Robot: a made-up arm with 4 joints. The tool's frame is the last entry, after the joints.
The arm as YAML. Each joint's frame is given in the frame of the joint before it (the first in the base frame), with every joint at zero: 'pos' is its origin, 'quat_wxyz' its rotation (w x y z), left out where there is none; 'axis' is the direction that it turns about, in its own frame. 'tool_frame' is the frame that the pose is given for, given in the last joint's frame.
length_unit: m
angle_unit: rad
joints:
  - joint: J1
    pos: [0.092, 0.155, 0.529]
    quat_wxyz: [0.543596, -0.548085, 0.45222, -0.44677]
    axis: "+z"
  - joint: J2
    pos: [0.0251, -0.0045, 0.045]
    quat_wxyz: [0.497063, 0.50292, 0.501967, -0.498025]
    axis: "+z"
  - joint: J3
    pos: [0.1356, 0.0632, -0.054]
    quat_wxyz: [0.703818, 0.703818, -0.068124, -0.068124]
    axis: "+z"
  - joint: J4
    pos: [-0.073, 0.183, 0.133]
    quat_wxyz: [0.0, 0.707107, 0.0, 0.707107]
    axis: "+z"
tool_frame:
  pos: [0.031, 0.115, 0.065]
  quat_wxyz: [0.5, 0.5, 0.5, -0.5]
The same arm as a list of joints. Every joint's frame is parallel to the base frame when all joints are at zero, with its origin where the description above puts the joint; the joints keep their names.
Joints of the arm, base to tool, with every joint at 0 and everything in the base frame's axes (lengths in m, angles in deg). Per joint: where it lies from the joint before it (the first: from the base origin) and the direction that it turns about. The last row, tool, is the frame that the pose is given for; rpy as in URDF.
J1: origin 0.092 0.155 0.529 axis 0.981386 0.191797 -0.0098
J2: origin 0.049 -0.016 0.004 axis 0 0 1
J3: origin -0.121 -0.088 -0.054 axis 0 1 0
J4: origin 0.073 0.133 0.183 axis -1 0 0
tool: origin -0.065 0.031 -0.115 rpy 0 0 0

